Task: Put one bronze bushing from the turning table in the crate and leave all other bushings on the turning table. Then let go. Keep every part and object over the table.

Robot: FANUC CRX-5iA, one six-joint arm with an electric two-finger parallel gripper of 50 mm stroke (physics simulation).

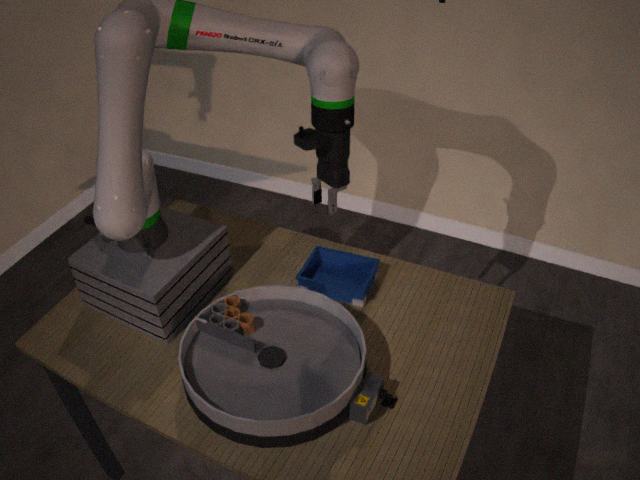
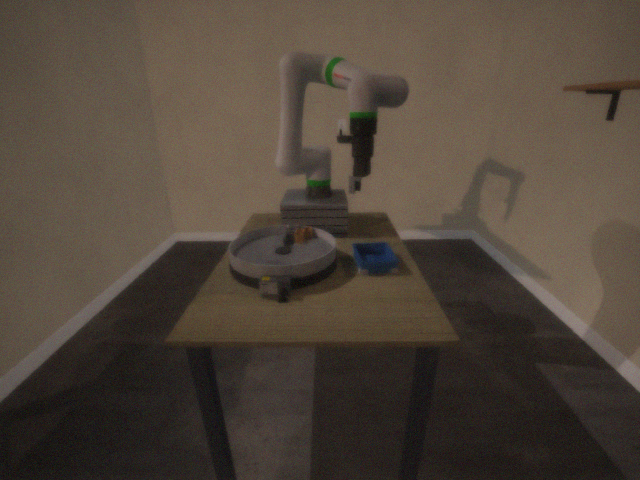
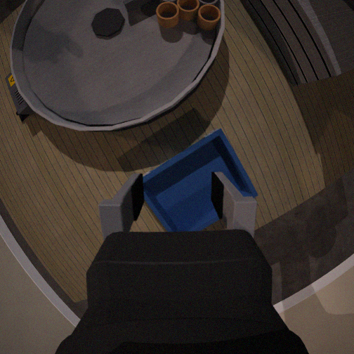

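Where they show: gripper, fingertip midpoint: (image 1: pixel 324 207) (image 2: pixel 354 192); arm's base, origin of the base link: (image 1: pixel 142 236) (image 2: pixel 318 195).
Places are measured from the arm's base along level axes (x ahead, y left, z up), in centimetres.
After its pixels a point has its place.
Observation:
Three bronze bushings stand together on the turning table (image 1: pixel 320 335) @[x 53.1, y -10.8, z -11.1 cm] (image 2: pixel 258 256) @[x 47.7, y -30.7, z -11.1 cm] (image 3: pixel 110 75): one bushing (image 1: pixel 246 323) @[x 36.6, y -15.3, z -7.4 cm] (image 3: pixel 167 16) nearest the hub, one (image 1: pixel 232 313) @[x 31.2, y -11.6, z -9.1 cm] (image 3: pixel 188 9) in the middle and one (image 1: pixel 232 301) @[x 29.6, y -7.8, z -8.9 cm] (image 3: pixel 208 18) nearest the rim. Several grey bushings (image 1: pixel 231 325) @[x 32.4, y -15.2, z -9.4 cm] stand against them, beside the bar. The blue crate (image 1: pixel 338 279) @[x 50.6, y 15.5, z -15.9 cm] (image 2: pixel 379 266) @[x 59.8, y 14.2, z -13.5 cm] (image 3: pixel 187 195) stands beside the turning table, and its visible floor is bare. My gripper (image 1: pixel 324 203) @[x 49.4, y 6.6, z 12.8 cm] (image 2: pixel 354 189) @[x 49.4, y 6.6, z 12.8 cm] (image 3: pixel 177 186) is open and empty, high above the crate's area, fingers pointing down.
A grey bar (image 1: pixel 227 336) @[x 33.2, y -19.4, z -8.8 cm] runs from the rim towards the dark hub (image 1: pixel 271 357) @[x 44.7, y -21.3, z -10.3 cm] (image 3: pixel 108 23). A raised rim surrounds the turning table. A grey box (image 1: pixel 366 400) @[x 68.0, y -27.5, z -10.6 cm] (image 2: pixel 273 286) @[x 69.6, y -25.3, z -12.5 cm] with a yellow label sits outside it. The layered robot base (image 1: pixel 155 281) @[x 13.3, y -15.6, z 0.0 cm] (image 2: pixel 314 219) @[x 18.2, y -4.7, z -7.2 cm] stands at the table's back.

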